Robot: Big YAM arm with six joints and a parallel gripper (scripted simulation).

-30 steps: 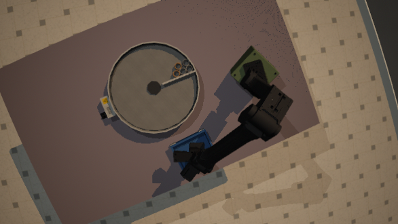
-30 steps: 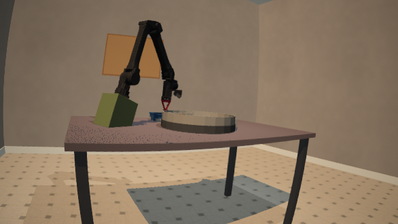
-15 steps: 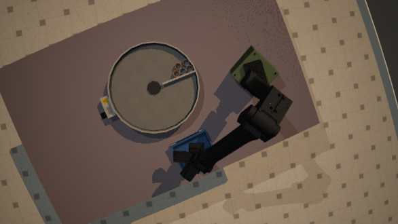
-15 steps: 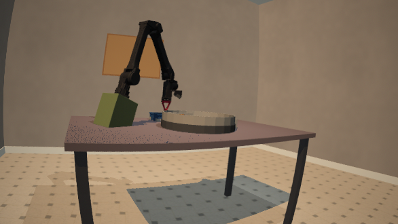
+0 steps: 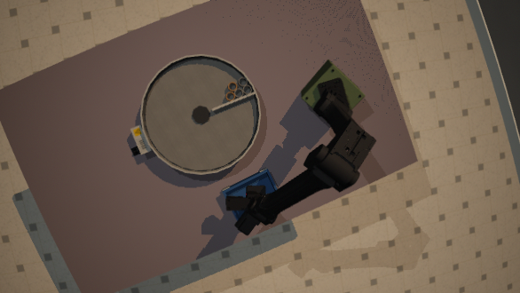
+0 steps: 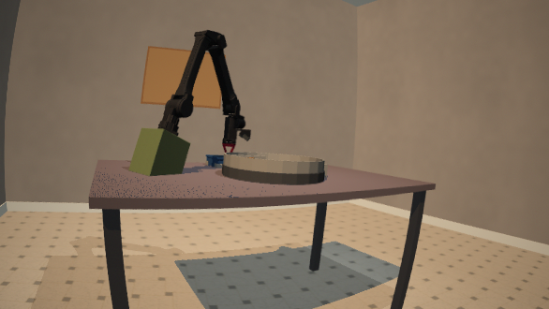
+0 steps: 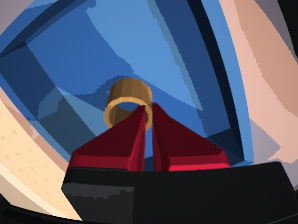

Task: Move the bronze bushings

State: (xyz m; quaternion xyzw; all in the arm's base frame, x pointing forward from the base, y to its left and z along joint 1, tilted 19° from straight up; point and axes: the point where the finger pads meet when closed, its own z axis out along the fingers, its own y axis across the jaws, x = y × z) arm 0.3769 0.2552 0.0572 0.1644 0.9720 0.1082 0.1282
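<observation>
Now: hand 3 cm above the blue crate and 1 cm to the right of it. Round my hand: turntable: 34 cm to the right, 9 cm ahead.
</observation>
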